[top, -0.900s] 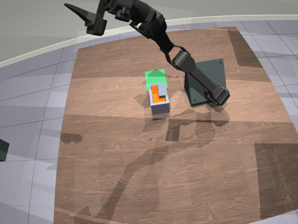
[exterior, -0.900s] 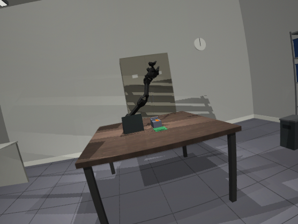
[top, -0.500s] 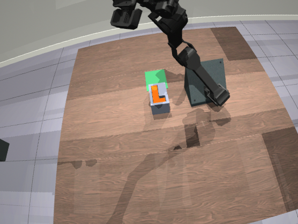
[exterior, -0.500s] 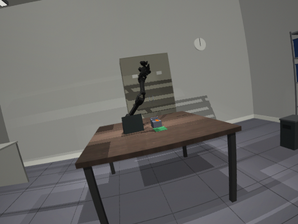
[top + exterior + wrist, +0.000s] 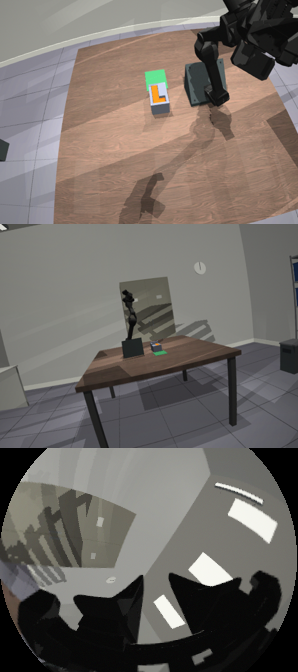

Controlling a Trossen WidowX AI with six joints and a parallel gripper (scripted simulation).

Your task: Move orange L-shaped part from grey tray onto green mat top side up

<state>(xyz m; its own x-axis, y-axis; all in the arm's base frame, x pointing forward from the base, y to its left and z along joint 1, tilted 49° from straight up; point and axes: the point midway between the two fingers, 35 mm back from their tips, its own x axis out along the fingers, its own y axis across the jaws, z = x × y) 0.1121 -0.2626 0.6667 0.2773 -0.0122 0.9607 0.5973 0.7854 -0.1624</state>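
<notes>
Right now my gripper tip is 670 mm above the orange L-shaped part, 390 mm to the left of it and 120 mm short of it. From my gripper tip the other things lie so: green mat (740 mm below, 550 mm to the right, 100 mm ahead).
</notes>
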